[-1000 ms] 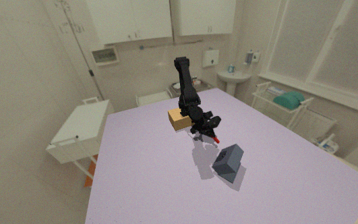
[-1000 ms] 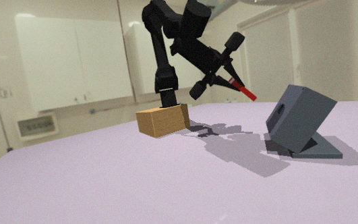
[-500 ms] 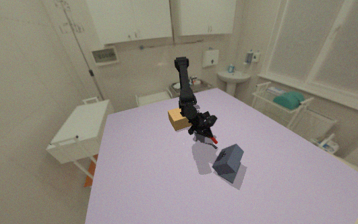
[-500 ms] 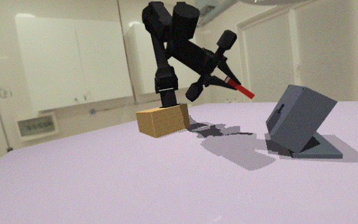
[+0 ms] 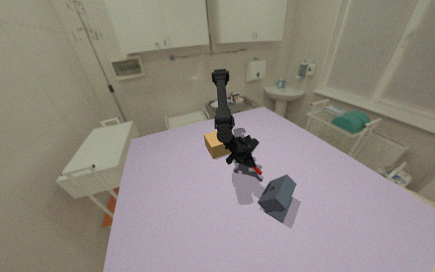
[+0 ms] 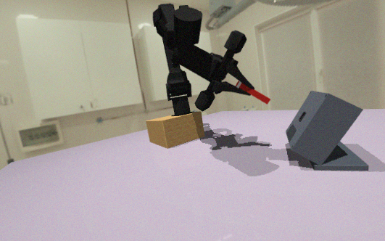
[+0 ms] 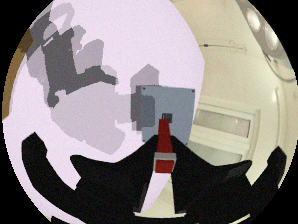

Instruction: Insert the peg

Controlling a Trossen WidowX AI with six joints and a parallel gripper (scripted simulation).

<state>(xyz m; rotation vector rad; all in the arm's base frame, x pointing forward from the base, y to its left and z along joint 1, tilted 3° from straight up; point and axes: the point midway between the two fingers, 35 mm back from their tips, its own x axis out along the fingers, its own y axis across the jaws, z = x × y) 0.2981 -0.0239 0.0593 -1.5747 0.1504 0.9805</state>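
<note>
My gripper tip is now 11 cm short of the dark grey sloped panel, 4 cm to the right of it and 8 cm above it. Also, from my gripper tip: red peg 1 cm behind, 1 cm to the right, 1 cm above.
</note>
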